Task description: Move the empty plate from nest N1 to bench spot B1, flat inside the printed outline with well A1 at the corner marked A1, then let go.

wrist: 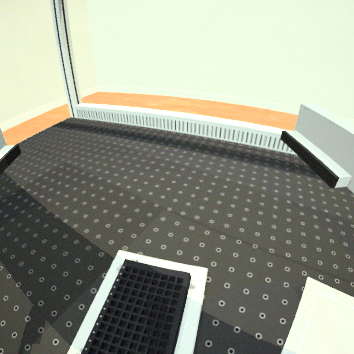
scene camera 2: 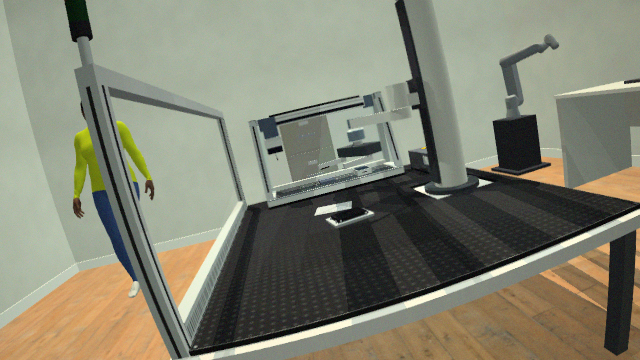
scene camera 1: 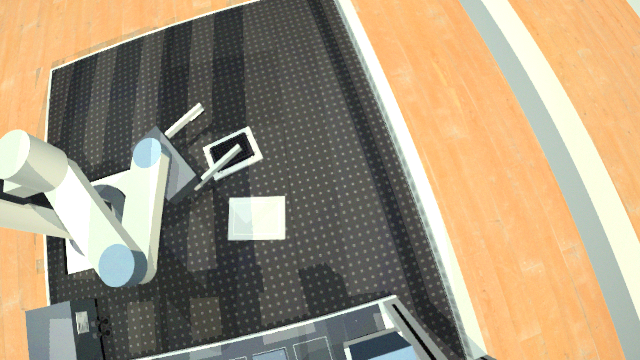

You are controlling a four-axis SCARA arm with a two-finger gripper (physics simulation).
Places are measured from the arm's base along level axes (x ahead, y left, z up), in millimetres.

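Pixels of known places: gripper, fingertip midpoint: (wrist: pixel 148 121) (scene camera 2: pixel 330 167) (scene camera 1: pixel 219 125); arm's base at its link origin: (scene camera 2: pixel 451 186).
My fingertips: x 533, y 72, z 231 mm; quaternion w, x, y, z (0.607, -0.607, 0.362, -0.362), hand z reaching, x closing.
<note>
Ahead of a thing's pixels: the offset from my fingertips to its middle. "*": to the spot under its first point. Level surfaces: height alone.
A black plate {199 mm down, 28 mm back, 16 mm left} (scene camera 1: pixel 247 142) (scene camera 2: pixel 350 215) (wrist: pixel 142 305) with a grid of wells lies in a white nest (scene camera 1: pixel 257 150) (scene camera 2: pixel 338 224) (wrist: pixel 198 281). A white card {217 mm down, 2 mm ahead, 205 mm right} (scene camera 1: pixel 270 218) (scene camera 2: pixel 332 208) (wrist: pixel 325 320) with a thin printed outline lies flat beside the nest; no plate is on it. The corner mark A1 is too small to read. My gripper (scene camera 1: pixel 219 128) (wrist: pixel 148 121) is open and empty, above the bench. In scene camera 1 one finger crosses over the plate and the other is beyond the nest's side. In the wrist view the plate is low, between the two fingers' lines.
The arm's column (scene camera 2: pixel 447 100) stands on the dark perforated bench {218 mm down} (scene camera 1: pixel 300 150) (scene camera 2: pixel 280 270) (wrist: pixel 200 200). A framed machine (scene camera 2: pixel 260 165) stands at the bench's far end. A metal frame (scene camera 2: pixel 230 155) rises along one side. A person in yellow (scene camera 2: pixel 90 160) stands outside it. A grey box {* 103 mm down, 648 mm back, 392 mm right} (scene camera 1: pixel 50 330) is near the arm base.
</note>
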